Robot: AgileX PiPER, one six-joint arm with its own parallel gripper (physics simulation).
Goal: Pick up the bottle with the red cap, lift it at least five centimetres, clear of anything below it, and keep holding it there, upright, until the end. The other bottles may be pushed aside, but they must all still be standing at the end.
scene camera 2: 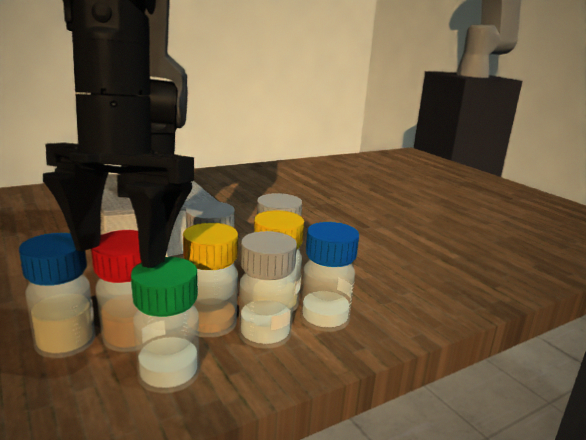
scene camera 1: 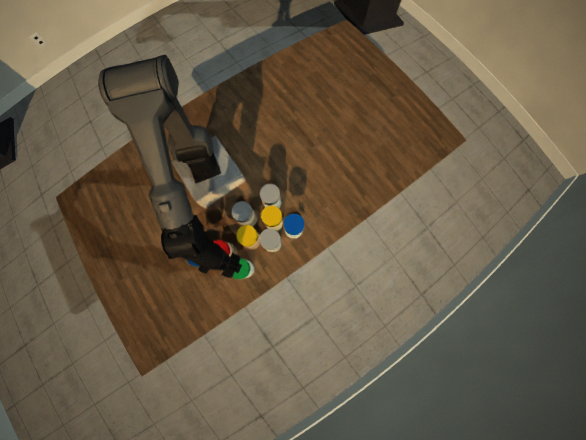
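Observation:
The red-capped bottle (scene camera 1: 223,246) (scene camera 2: 117,320) stands upright on the wooden table, between a blue-capped bottle (scene camera 1: 193,262) (scene camera 2: 60,325) and a green-capped bottle (scene camera 1: 243,270) (scene camera 2: 167,345). My gripper (scene camera 1: 217,270) (scene camera 2: 120,256) is open and points down, its fingertips at about cap height. In the scene camera 2 view, one finger shows between the blue and red caps, and the other covers the red cap's right part and ends at the green cap's rear edge. The arm partly hides the red and blue caps in the scene camera 1 view. Nothing is held.
Two yellow-capped bottles (scene camera 1: 247,236) (scene camera 2: 211,245) (scene camera 1: 271,216) (scene camera 2: 279,227), a front grey-capped bottle (scene camera 1: 270,240) (scene camera 2: 268,255) and another blue-capped bottle (scene camera 1: 294,225) (scene camera 2: 332,242) stand to the right. Two more grey-capped bottles (scene camera 1: 243,212) (scene camera 2: 210,214) (scene camera 1: 270,194) (scene camera 2: 280,202) stand farther back, near the arm's base.

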